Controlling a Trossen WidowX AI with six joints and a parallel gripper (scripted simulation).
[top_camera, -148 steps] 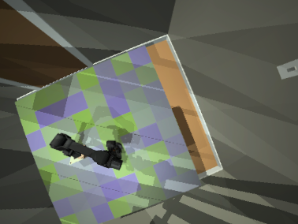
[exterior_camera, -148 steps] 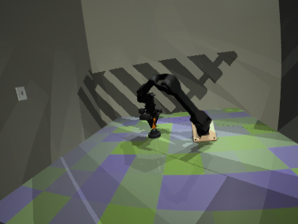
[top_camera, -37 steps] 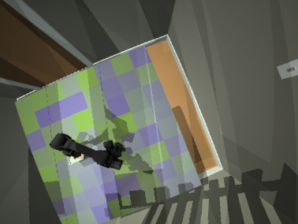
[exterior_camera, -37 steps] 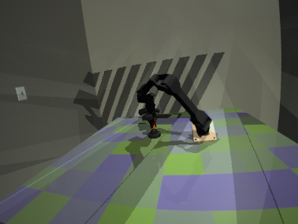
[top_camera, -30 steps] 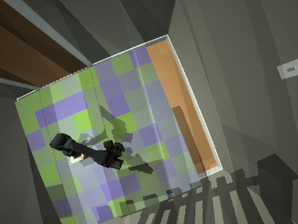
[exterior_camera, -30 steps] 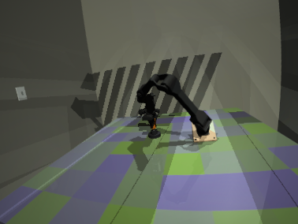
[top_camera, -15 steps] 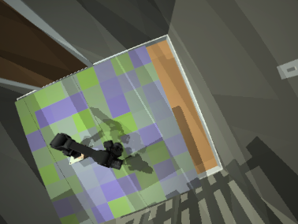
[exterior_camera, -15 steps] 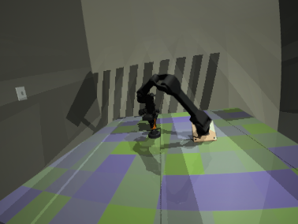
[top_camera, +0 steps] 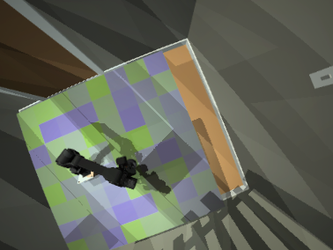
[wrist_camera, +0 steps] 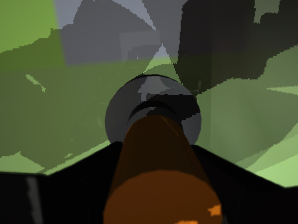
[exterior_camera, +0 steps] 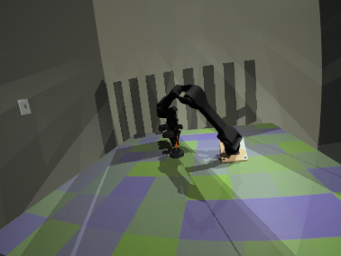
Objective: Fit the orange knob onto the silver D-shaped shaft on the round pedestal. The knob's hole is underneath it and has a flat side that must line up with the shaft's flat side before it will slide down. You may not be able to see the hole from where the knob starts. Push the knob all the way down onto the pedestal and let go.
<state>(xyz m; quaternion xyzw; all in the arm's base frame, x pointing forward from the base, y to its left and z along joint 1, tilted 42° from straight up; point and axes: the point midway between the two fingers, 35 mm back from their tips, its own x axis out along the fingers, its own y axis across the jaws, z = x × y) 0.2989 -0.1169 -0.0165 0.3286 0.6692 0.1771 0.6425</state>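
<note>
The orange knob lies 3 cm above my gripper tip. From my gripper tip the other things lie so: round dark pedestal 4 cm below.
</note>
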